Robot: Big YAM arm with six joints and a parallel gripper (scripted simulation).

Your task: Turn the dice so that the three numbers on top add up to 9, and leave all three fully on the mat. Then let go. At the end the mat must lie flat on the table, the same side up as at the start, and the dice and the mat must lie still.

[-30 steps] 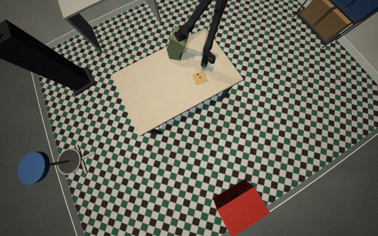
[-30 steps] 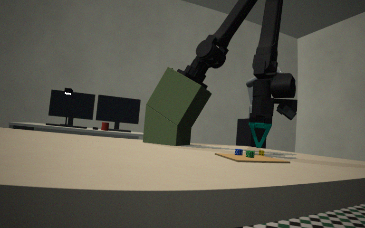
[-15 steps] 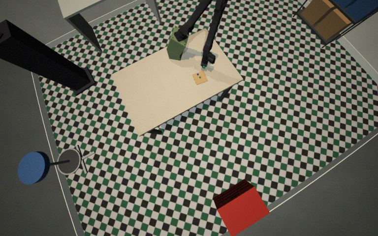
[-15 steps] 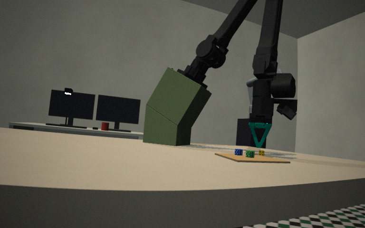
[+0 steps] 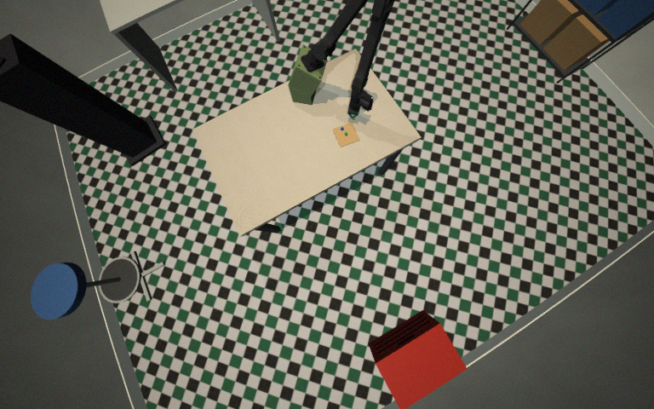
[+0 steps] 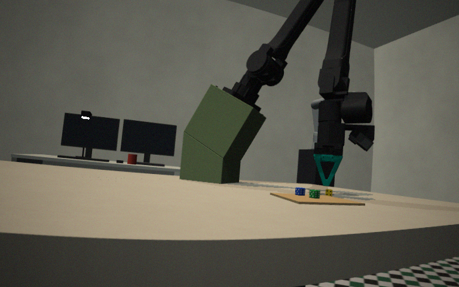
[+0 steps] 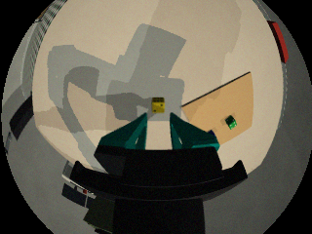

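My gripper is now 1 cm short of the yellow die, 1 cm to the right of it and 2 cm above it. Round my hand: blue die (3 cm ahead, 11 cm to the right, 2 cm below); then green die (7 cm ahead, 11 cm to the right, 2 cm below); then mat (7 cm ahead, 11 cm to the right, 3 cm below).
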